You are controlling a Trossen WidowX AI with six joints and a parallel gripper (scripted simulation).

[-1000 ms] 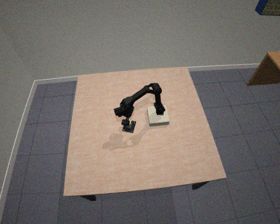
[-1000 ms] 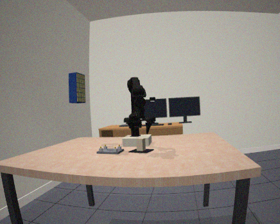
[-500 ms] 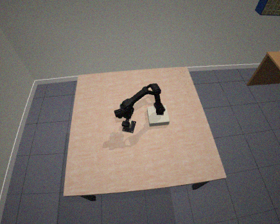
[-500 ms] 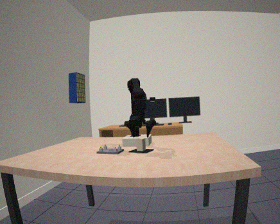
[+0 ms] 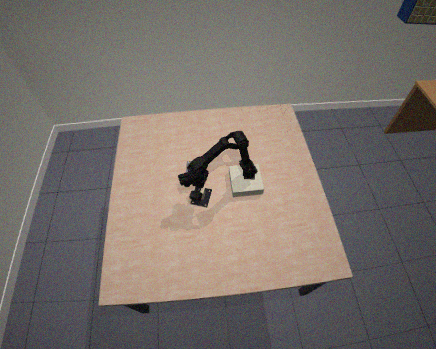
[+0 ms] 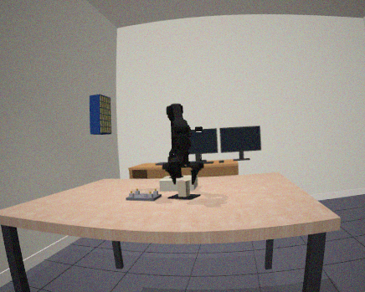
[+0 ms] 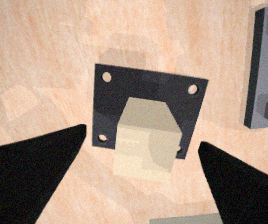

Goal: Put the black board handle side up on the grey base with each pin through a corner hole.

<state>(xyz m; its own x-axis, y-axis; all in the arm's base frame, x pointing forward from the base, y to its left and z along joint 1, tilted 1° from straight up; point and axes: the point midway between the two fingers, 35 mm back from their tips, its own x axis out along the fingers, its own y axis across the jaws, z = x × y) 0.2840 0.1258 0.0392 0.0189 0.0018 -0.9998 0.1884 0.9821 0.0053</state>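
Now: the flat black board 40 mm below my gripper tip. From my gripper tip the other things lie so: grey base: 190 mm to the right, 60 mm below, 40 mm ahead.
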